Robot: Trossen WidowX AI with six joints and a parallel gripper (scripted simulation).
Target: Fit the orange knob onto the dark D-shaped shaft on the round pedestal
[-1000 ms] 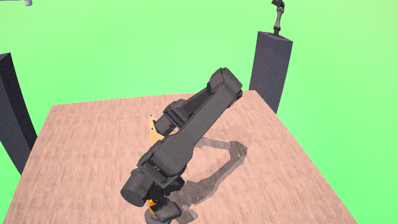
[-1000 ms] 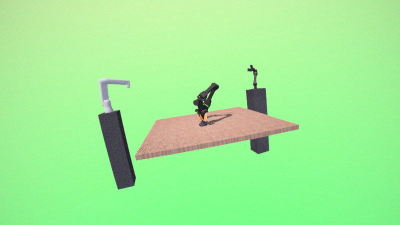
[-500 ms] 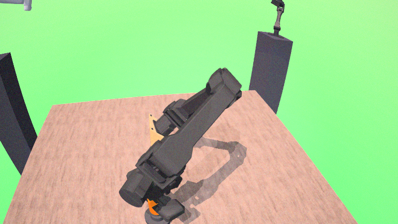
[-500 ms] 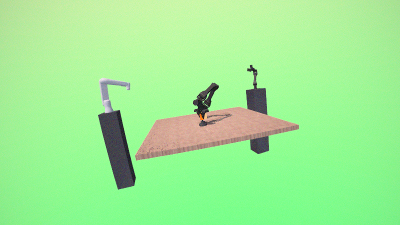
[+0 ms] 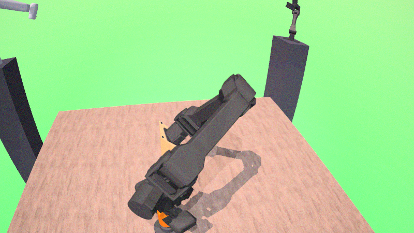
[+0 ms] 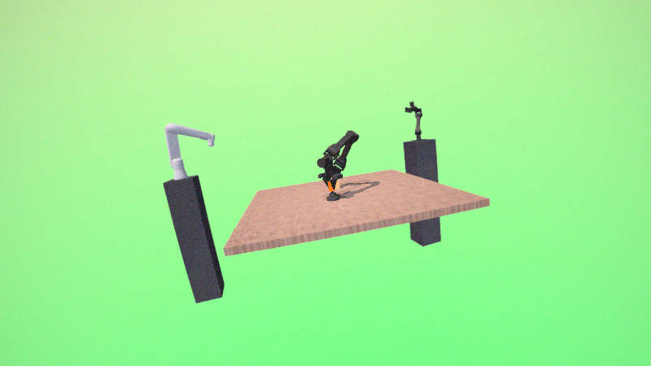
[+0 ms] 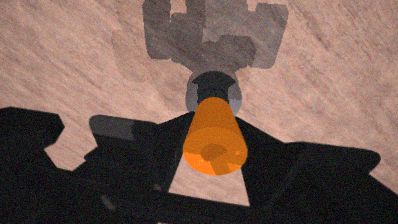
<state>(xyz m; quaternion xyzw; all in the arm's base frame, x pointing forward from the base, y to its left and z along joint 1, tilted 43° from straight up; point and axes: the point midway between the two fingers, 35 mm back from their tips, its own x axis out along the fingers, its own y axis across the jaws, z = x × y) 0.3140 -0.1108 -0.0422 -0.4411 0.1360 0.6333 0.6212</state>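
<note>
My gripper tip is now 2 cm below the orange knob. Also, from my gripper tip: dark round pedestal (4 cm below).
</note>
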